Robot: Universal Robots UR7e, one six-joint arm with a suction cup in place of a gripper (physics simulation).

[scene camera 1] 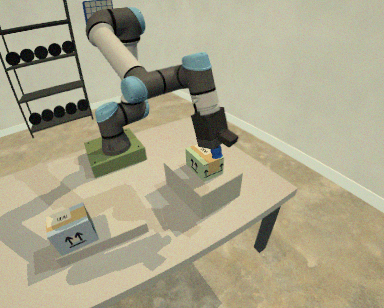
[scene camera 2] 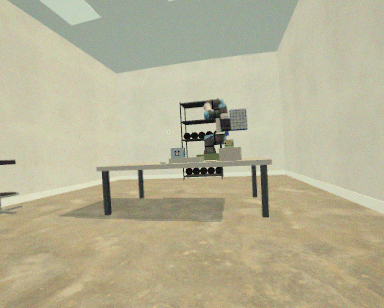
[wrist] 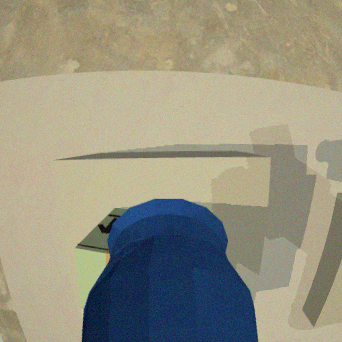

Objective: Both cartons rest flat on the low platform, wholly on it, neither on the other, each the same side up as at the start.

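Seen in the pictures: hand, its tool point: (scene camera 1: 217,156) (scene camera 2: 227,135) (wrist: 167,250); arm's base, origin of its link: (scene camera 1: 116,147) (scene camera 2: 210,153).
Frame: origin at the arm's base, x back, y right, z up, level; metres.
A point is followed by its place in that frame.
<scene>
A green carton (scene camera 1: 204,163) @[z 0.123, x -0.538, y -0.095 m] (scene camera 2: 229,142) @[z 0.097, x -0.554, y -0.135 m] (wrist: 89,271) @[z 0.123, x -0.546, y -0.165 m] stands arrows up on a tall grey block (scene camera 1: 221,192) @[z 0.012, x -0.600, y -0.119 m] (scene camera 2: 230,153) @[z -0.006, x -0.602, y -0.129 m] near the table's right end. My blue suction cup (scene camera 1: 216,151) (scene camera 2: 226,133) (wrist: 167,217) sits at the right-hand edge of the carton's top with suction off. I cannot tell whether it touches. A blue carton (scene camera 1: 70,229) @[z 0.070, x -0.439, y 0.363 m] (scene camera 2: 177,152) @[z 0.031, x -0.440, y 0.364 m] stands arrows up at the left end of the low platform (scene camera 1: 108,242) @[z -0.040, x -0.467, y 0.283 m] (scene camera 2: 191,159) @[z -0.045, x -0.478, y 0.229 m]. The wrist view shows only a corner of the green carton beside the cup.
The arm's green base (scene camera 1: 115,157) @[z -0.002, x -0.079, y 0.046 m] is bolted to the table (scene camera 1: 258,174) @[z -0.072, x -0.597, y -0.398 m] behind the block. A black shelf rack (scene camera 1: 56,89) with dark cylinders stands behind the table. The table's right edge lies close beyond the block.
</scene>
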